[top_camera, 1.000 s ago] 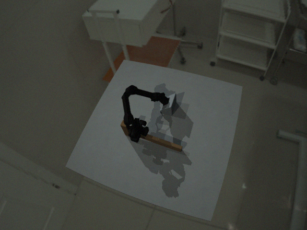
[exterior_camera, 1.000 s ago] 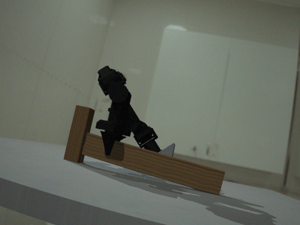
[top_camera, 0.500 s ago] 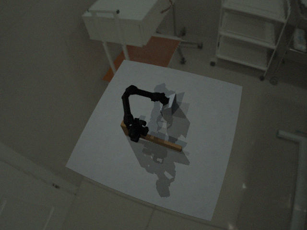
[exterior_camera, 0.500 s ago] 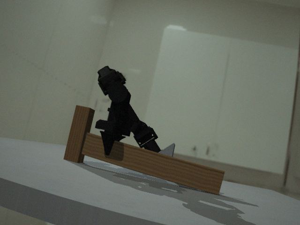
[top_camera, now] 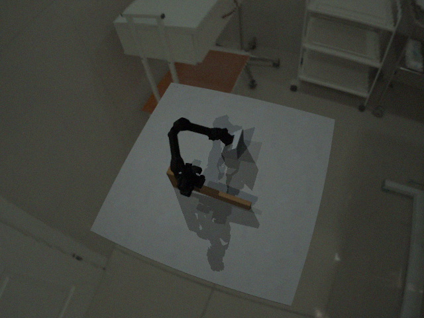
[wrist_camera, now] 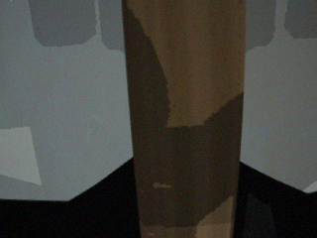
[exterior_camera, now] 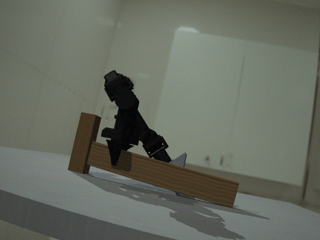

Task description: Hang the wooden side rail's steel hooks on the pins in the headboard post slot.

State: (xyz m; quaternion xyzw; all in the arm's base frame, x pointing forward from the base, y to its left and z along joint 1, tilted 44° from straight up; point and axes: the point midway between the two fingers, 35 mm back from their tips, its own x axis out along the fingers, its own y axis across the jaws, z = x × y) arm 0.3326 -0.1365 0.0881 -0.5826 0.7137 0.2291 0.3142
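Now: gripper tip 11 cm to the left of the wooden headboard post, 4 cm below it and 2 cm past it.
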